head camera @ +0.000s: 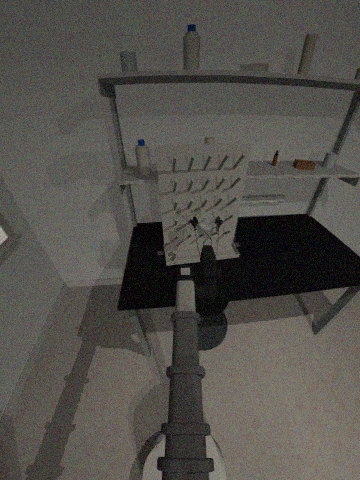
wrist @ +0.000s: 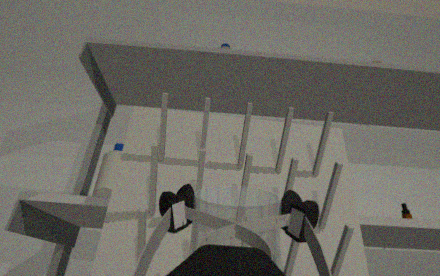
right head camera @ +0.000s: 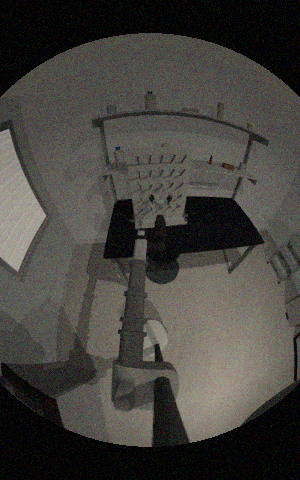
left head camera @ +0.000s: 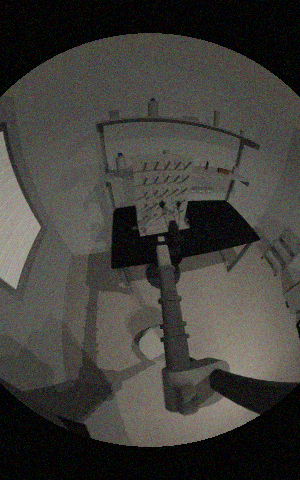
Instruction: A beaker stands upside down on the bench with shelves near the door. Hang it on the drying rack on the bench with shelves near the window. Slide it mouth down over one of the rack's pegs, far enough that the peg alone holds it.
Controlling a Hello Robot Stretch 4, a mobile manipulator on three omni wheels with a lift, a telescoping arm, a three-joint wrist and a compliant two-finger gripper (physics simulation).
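Where they show: gripper, fingertip midpoint: (head camera: 206, 217) (wrist: 238, 203) (right head camera: 160, 194) (left head camera: 169, 200); robot's base at its link origin: (right head camera: 147, 336) (left head camera: 159, 342).
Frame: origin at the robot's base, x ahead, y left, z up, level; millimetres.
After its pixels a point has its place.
Note:
The clear beaker (wrist: 237, 200) {x 727, y -90, z 1108 mm} (head camera: 206, 226) {x 725, y -87, z 1106 mm} is between the fingertips of my gripper (wrist: 238, 203) {x 778, y -91, z 1119 mm} (head camera: 206, 222) {x 778, y -91, z 1119 mm} (left head camera: 170, 205) {x 778, y -91, z 1119 mm} (right head camera: 160, 199) {x 778, y -91, z 1119 mm}, which is shut on it. The pale drying rack (wrist: 182, 135) {x 989, y 24, z 1309 mm} (head camera: 175, 151) {x 986, y 44, z 1344 mm} stands on the black bench, with rows of slanted pegs. The beaker is in front of the rack's lower part in the head view. In the wrist view, pegs show behind or through the clear wall; I cannot tell whether one is inside the beaker. Which end is the mouth is hard to see.
The upper shelf (head camera: 225, 79) {x 1223, y -197, z 1630 mm} (wrist: 250, 80) {x 1186, y -123, z 1630 mm} overhangs behind the rack. A blue-capped bottle (head camera: 143, 157) {x 1130, y 225, z 1287 mm} stands left of the rack on the lower shelf. A brown bottle (head camera: 275, 158) {x 1314, y -581, z 1238 mm} (wrist: 406, 212) {x 1314, y -581, z 1256 mm} and an orange-brown block (head camera: 304, 164) {x 1251, y -747, z 1222 mm} are at right. The black bench (head camera: 295, 250) {x 994, y -738, z 734 mm} extends rightward.

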